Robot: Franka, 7 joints.
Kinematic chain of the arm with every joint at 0, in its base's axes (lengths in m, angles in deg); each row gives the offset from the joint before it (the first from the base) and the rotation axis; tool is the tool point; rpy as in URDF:
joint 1: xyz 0 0 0.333 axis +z
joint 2: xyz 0 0 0 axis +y
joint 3: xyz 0 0 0.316 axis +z
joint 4: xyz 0.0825 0 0 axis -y
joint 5: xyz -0.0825 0 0.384 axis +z
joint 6: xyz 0 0 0 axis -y
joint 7: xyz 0.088 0 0 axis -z
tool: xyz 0 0 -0.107 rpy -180 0 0
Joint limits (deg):
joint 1: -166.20..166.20
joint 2: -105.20..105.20
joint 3: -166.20..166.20
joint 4: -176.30..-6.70
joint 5: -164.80..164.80
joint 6: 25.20..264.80
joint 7: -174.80..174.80
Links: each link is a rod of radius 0.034 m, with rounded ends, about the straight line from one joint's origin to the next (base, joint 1, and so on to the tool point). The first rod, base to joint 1, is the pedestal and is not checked.
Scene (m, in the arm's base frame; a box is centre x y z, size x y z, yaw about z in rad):
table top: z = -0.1
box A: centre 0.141 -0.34 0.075 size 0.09 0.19 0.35 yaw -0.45
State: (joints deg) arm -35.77 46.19 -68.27 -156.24 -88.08 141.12 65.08
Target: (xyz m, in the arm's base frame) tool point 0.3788 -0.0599 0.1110
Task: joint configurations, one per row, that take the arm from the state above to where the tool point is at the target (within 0.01 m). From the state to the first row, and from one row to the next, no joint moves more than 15 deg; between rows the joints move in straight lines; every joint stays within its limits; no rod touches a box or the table.
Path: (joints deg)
1: -35.96 44.80 -58.38 -160.25 -91.89 155.51 62.22
2: -36.16 43.42 -48.49 -164.26 -95.70 169.90 59.35
3: -36.35 42.03 -38.59 -168.28 -99.51 184.29 56.49
4: -36.55 40.64 -28.70 -172.29 -103.32 198.68 53.63
5: -36.74 39.26 -18.81 -176.30 -107.13 213.06 50.76
6: -25.51 34.90 -19.20 -168.92 -102.32 199.27 54.34
7: -14.29 30.54 -19.59 -161.54 -97.51 185.47 57.92
8: -3.06 26.18 -19.99 -154.16 -92.70 171.67 61.50
9: 8.17 21.83 -20.38 -146.78 -87.90 157.87 65.08

